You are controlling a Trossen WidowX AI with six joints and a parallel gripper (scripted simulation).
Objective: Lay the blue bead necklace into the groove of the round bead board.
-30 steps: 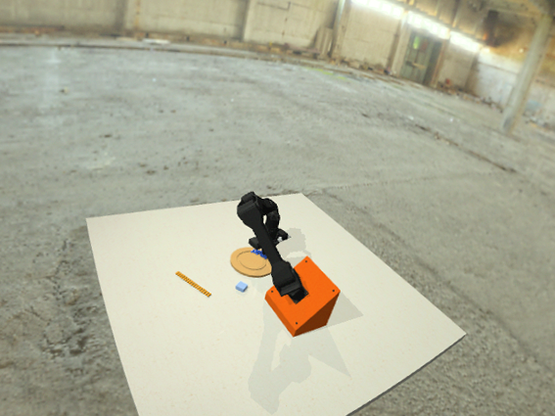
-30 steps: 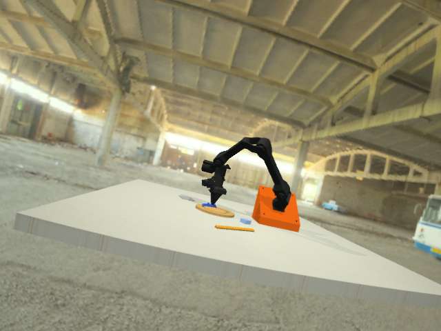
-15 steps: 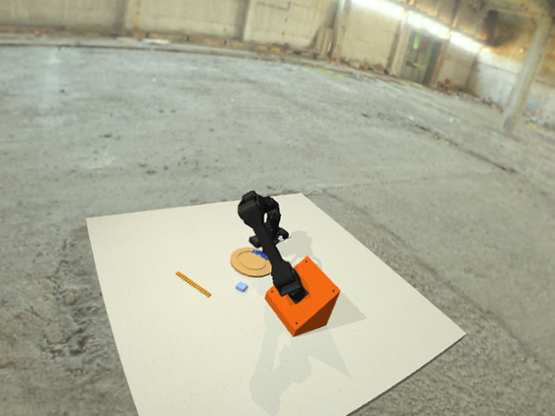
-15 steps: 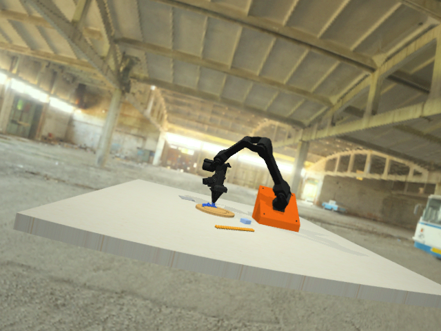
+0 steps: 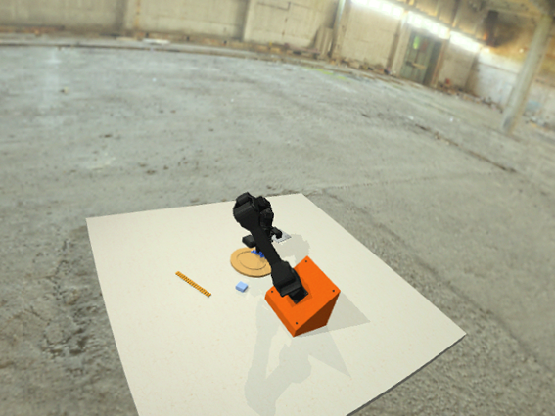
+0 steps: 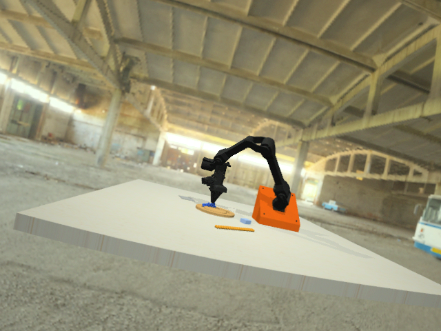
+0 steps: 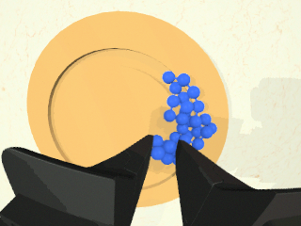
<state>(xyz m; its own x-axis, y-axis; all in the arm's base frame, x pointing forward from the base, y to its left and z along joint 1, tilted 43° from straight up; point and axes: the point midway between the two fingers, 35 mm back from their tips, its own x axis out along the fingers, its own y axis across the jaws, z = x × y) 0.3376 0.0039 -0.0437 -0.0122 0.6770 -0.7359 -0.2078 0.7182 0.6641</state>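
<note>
Now: the round tan bead board 20 mm behind my gripper tip, 40 mm to the left of it and 30 mm below it. Also, from my gripper tip: flat grey tile 140 mm ahead, 190 mm to the right, 30 mm below; small light-blue block 160 mm behind, 160 mm to the left, 30 mm below.
</note>
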